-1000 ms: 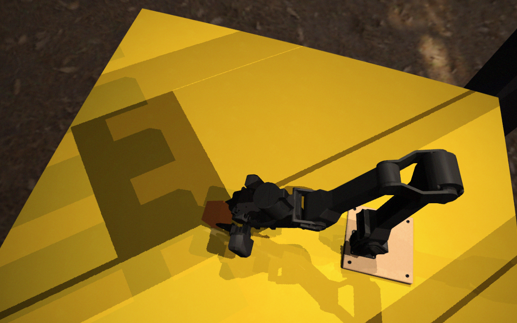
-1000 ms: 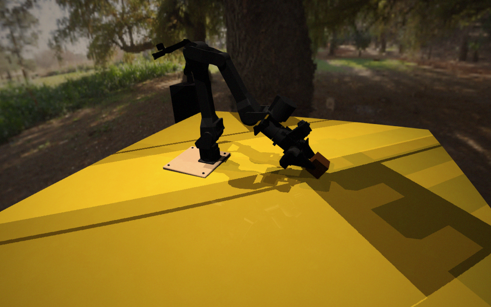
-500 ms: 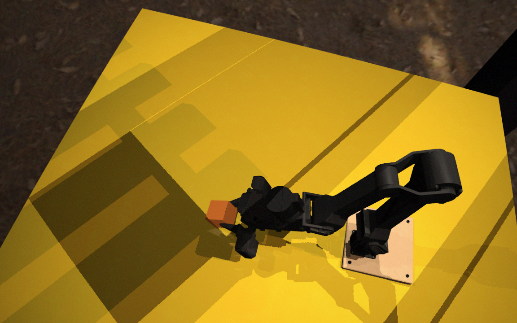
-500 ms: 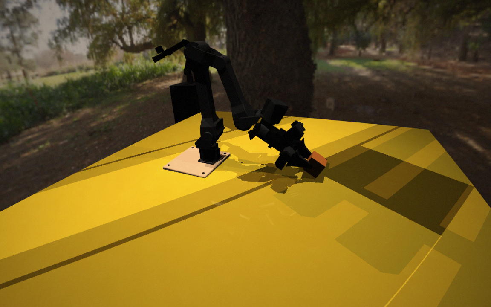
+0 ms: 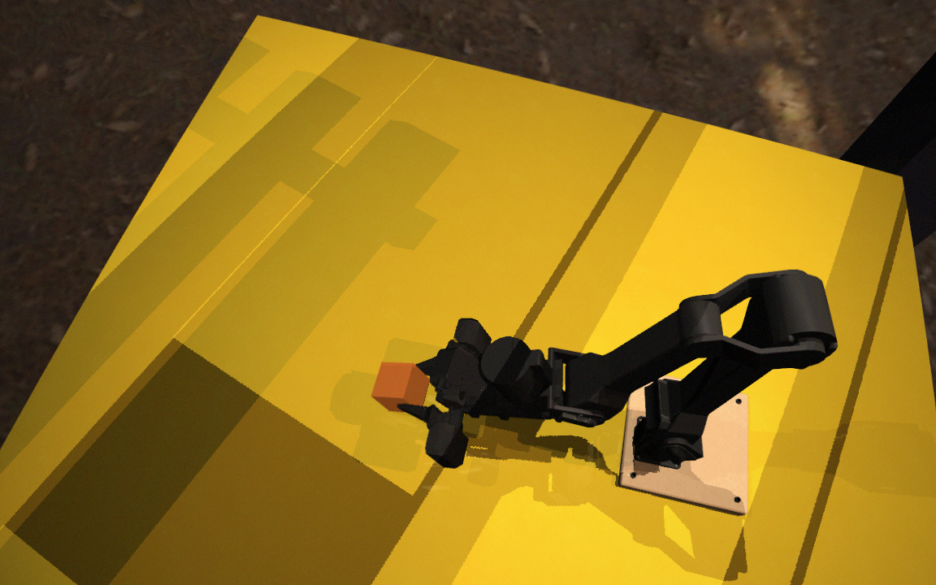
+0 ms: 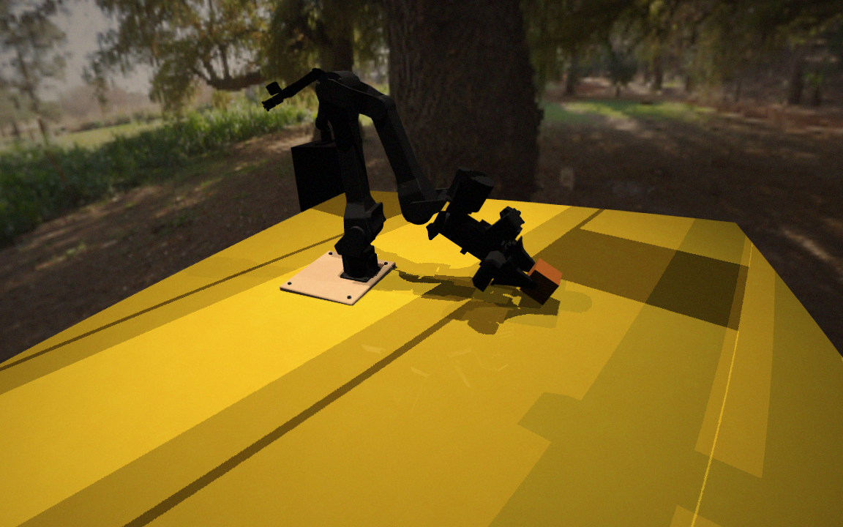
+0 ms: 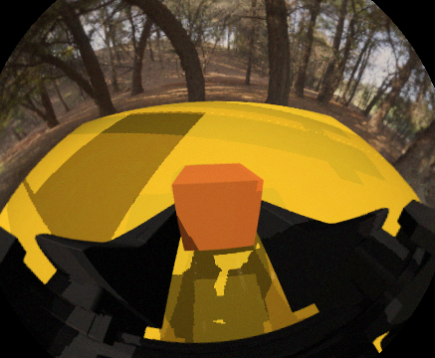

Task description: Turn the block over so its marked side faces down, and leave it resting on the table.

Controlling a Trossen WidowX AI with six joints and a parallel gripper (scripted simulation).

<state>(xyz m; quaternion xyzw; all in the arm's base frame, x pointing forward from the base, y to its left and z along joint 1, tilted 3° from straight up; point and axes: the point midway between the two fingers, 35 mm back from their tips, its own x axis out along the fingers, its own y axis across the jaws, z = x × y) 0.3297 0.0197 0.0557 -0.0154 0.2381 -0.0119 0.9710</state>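
The block is 10 mm below my gripper tip.
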